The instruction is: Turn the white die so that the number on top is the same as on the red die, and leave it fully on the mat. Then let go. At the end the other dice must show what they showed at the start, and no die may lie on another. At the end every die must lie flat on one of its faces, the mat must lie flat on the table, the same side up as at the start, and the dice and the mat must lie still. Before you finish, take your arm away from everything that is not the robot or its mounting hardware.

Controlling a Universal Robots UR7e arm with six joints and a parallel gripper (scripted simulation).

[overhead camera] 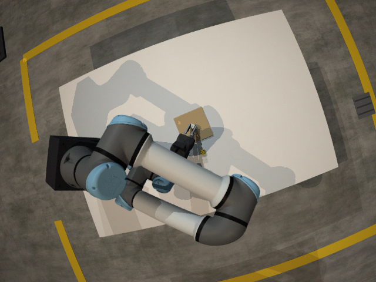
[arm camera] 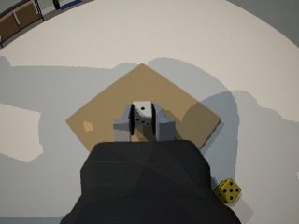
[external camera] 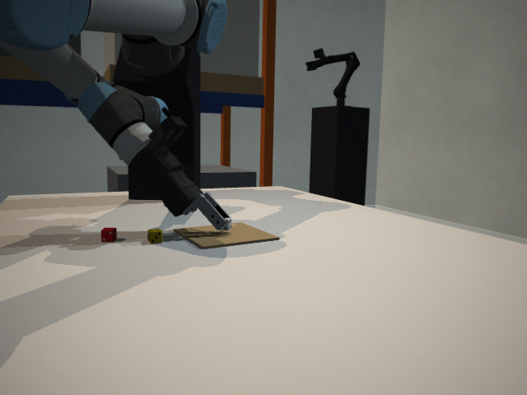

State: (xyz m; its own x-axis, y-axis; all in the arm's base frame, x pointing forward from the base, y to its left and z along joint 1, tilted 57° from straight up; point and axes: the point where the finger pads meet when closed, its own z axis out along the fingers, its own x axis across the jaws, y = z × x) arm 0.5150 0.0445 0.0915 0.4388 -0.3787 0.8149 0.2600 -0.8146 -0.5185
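The white die is 1 cm to the left of my hand, 1 cm below it and 1 cm ahead of it. The rest, counted from my hand: yellow die: 11 cm to the right, 2 cm below, 1 cm ahead; then red die: 18 cm to the right, 3 cm behind, 2 cm below; then tan mat: 3 cm below, 1 cm to the left, 1 cm ahead.
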